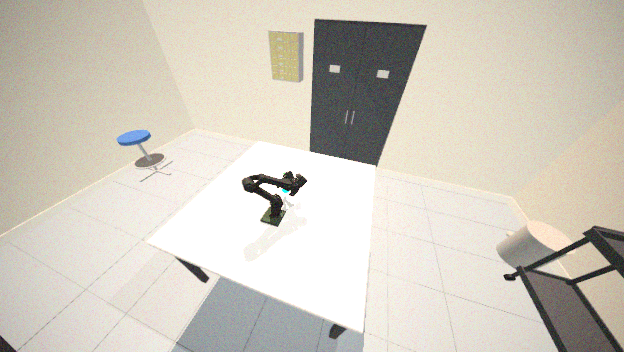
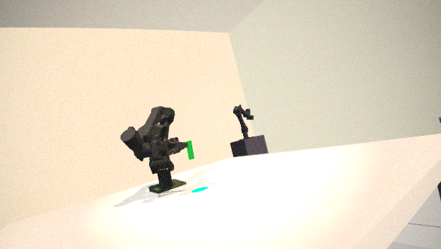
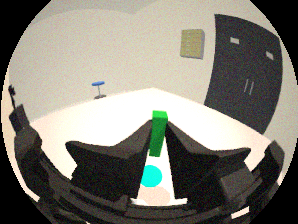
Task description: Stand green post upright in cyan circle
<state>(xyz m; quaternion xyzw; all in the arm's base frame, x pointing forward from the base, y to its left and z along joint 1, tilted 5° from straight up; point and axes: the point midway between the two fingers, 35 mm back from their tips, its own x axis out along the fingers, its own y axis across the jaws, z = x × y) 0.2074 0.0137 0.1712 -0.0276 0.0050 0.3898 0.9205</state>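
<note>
Right now my gripper tip is 160 mm above the cyan circle. From my gripper tip the other things lie so: green post: 20 mm below.
</note>
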